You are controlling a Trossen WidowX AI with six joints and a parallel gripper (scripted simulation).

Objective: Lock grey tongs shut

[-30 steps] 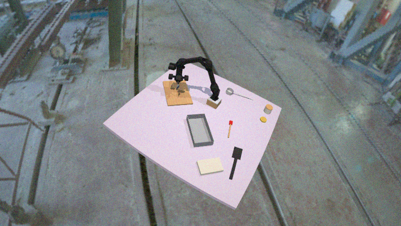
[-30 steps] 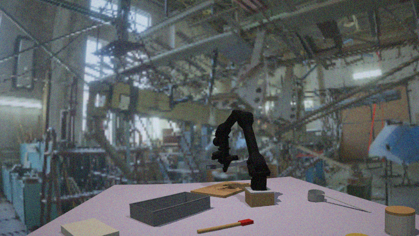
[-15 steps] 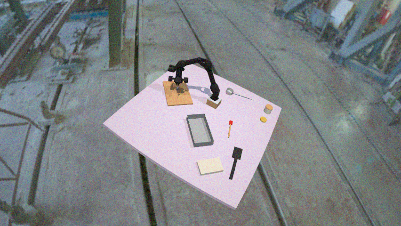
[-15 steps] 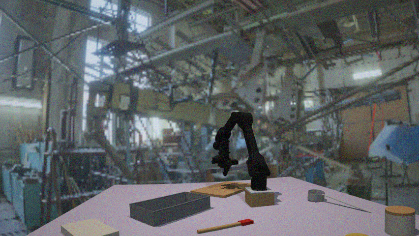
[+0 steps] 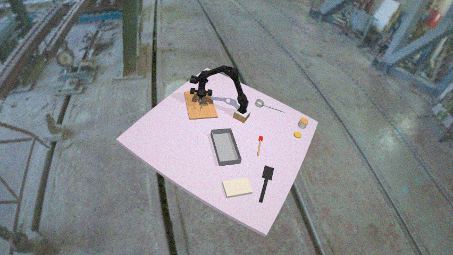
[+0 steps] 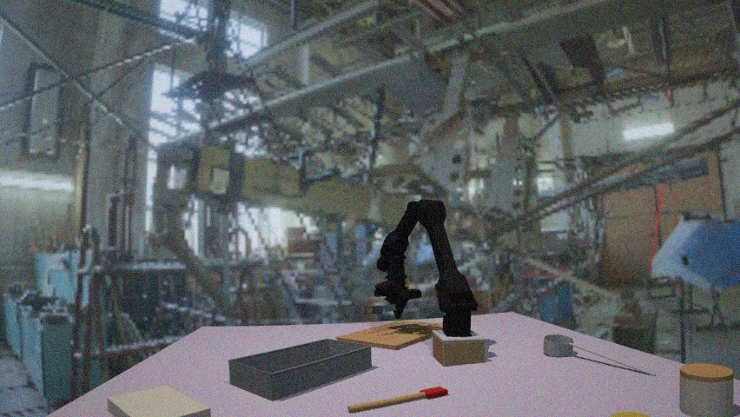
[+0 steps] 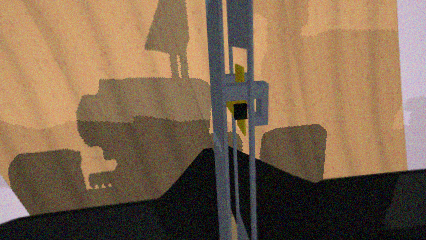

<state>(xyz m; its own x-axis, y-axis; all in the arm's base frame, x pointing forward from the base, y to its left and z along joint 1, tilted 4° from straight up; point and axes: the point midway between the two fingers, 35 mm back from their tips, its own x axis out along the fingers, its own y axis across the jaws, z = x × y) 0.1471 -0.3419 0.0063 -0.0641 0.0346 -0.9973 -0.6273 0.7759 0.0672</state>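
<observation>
The wooden board is 5 cm below my gripper tip. Round my gripper tip: red-tipped spatula: 1 cm behind, 63 cm to the left, 5 cm below; yellow piece: 3 cm ahead, 2 cm to the left, 4 cm above; grey roasting tin: 23 cm ahead, 46 cm to the left, 3 cm below.
</observation>
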